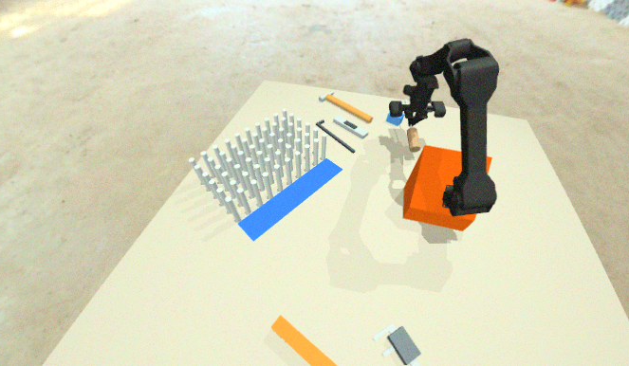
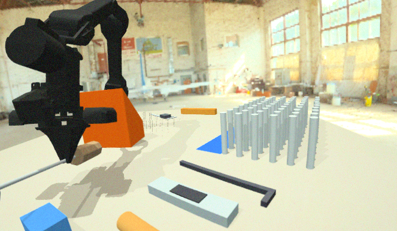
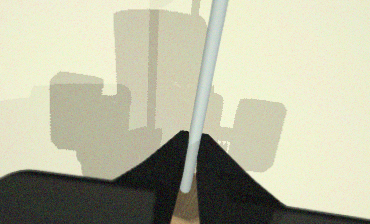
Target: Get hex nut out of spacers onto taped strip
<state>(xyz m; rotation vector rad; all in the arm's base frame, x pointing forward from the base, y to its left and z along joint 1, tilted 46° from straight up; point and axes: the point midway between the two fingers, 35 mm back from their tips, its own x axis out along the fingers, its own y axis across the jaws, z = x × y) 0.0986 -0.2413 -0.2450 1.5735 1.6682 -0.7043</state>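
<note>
The blue cube is 110 mm to the right of my gripper tip, 50 mm below it and 40 mm ahead of it. Round my gripper tip: orange bar (770 mm to the left, 210 mm ahead, 50 mm below); then blue taped strip (360 mm to the left, 360 mm ahead, 70 mm below); then grey block (230 mm ahead, 50 mm below, 20 mm to the right).
</note>
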